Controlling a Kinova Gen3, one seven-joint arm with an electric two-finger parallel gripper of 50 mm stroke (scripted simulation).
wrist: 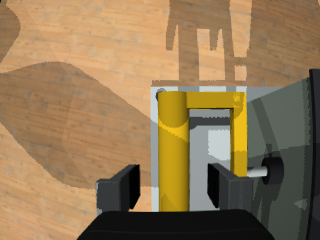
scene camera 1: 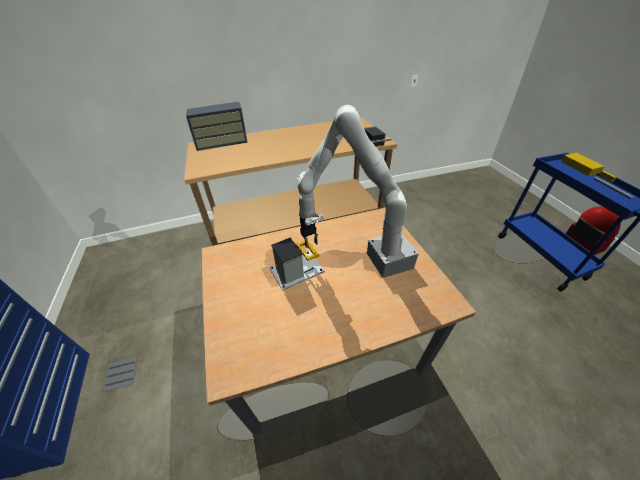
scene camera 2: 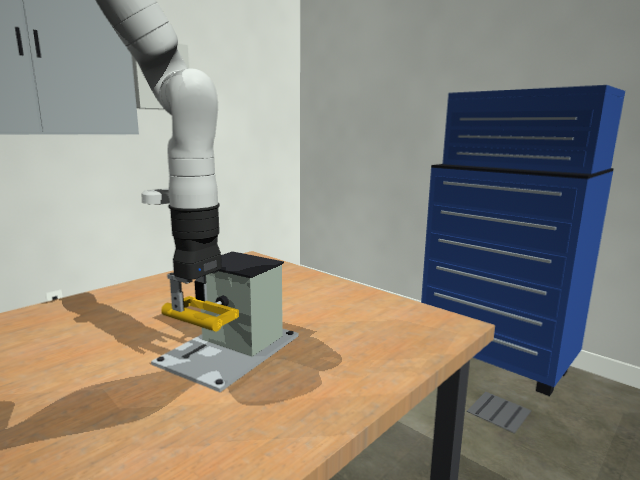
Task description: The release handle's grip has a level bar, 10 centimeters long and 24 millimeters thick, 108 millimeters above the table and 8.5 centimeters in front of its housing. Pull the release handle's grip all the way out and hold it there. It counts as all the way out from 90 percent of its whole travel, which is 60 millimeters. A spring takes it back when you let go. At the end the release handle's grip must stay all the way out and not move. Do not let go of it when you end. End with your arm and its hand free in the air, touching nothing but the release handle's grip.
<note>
In view: my gripper (scene camera 2: 190,304), a grey housing (scene camera 2: 252,284) and a grey base plate (scene camera 2: 210,365).
My gripper shows as well in the wrist view (wrist: 173,179). The grey housing is seen too in the wrist view (wrist: 276,121) and in scene camera 1 (scene camera 1: 288,252). The grey base plate also shows in the wrist view (wrist: 209,129).
</note>
